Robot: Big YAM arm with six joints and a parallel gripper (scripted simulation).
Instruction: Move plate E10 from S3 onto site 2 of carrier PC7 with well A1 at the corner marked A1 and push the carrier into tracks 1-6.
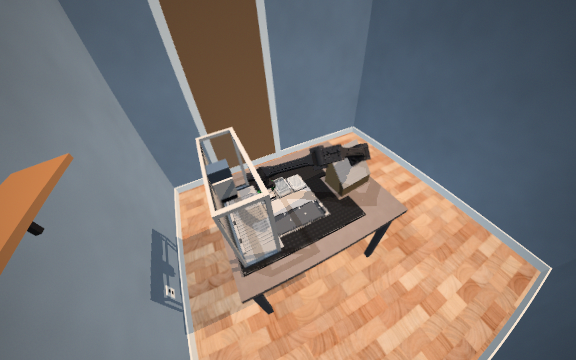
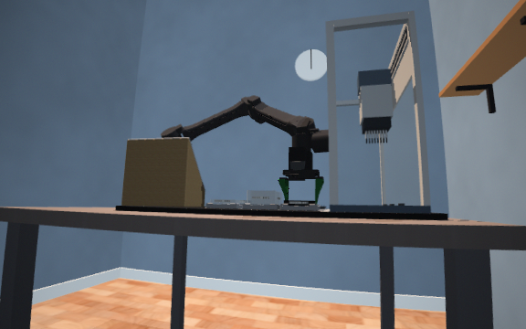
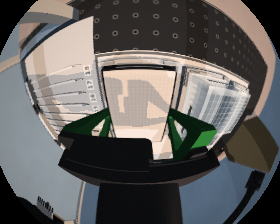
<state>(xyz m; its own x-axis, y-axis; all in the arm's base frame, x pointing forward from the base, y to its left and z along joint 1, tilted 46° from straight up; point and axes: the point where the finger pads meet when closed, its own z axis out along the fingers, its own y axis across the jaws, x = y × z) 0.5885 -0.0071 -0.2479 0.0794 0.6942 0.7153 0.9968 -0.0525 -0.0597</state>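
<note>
The plate carrier PC7 is 80 mm behind my hand, 280 mm to the left of it and 10 mm below it. Also, from my hand: flat plate 220 mm behind, 30 mm to the left, 10 mm below; deep-well block 110 mm behind, 10 mm to the left.
</note>
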